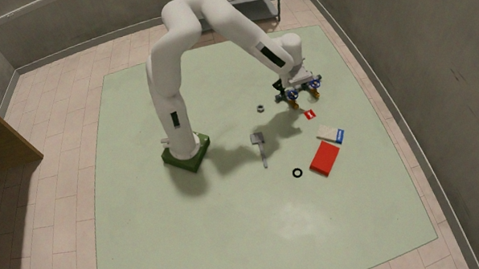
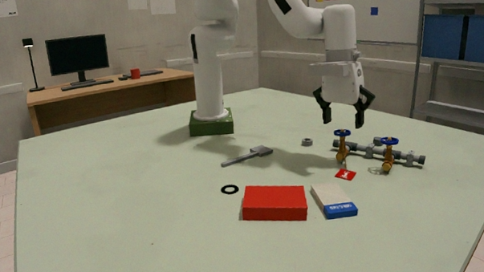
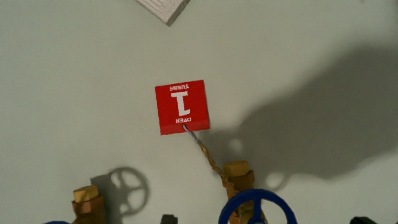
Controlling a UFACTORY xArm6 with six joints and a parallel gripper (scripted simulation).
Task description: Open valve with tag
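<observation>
My gripper is now 11 cm above the red tag, 7 cm short of it and 4 cm to the left of it. The rest, counted from my hand: grey nut 14 cm behind, 10 cm below; white-and-blue box 16 cm to the right, 14 cm ahead, 10 cm below; grey scraper 19 cm to the right, 15 cm behind, 10 cm below.
</observation>
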